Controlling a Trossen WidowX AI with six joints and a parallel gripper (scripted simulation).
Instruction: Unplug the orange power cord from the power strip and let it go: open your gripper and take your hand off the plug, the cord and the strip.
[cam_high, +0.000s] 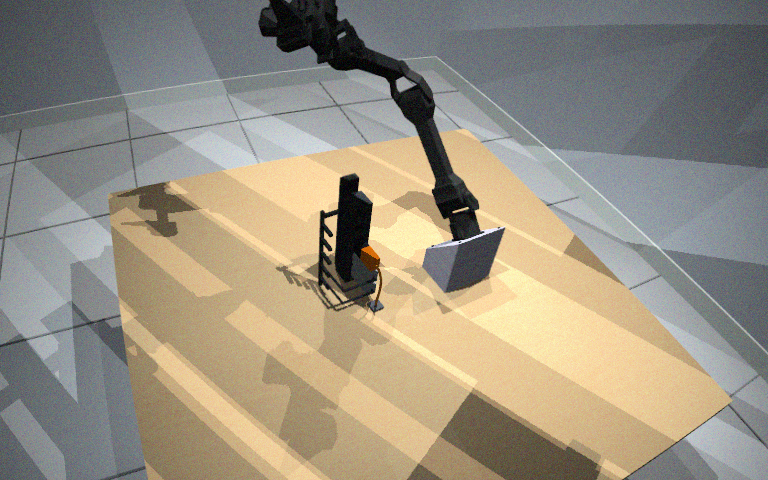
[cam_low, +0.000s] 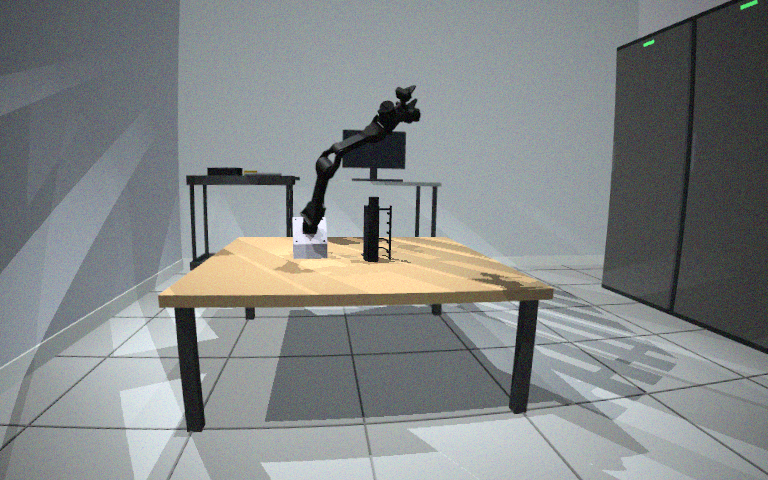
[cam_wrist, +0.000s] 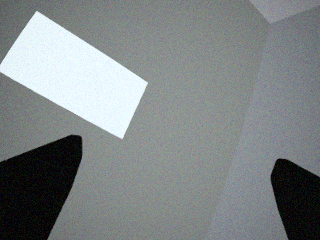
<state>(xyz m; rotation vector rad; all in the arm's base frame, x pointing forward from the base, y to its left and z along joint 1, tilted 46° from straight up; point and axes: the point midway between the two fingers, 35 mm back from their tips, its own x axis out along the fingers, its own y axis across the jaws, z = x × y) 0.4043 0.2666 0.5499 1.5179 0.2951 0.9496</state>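
Right now my gripper tip is 60 cm above the orange plug, 16 cm past it and 14 cm to the right of it.
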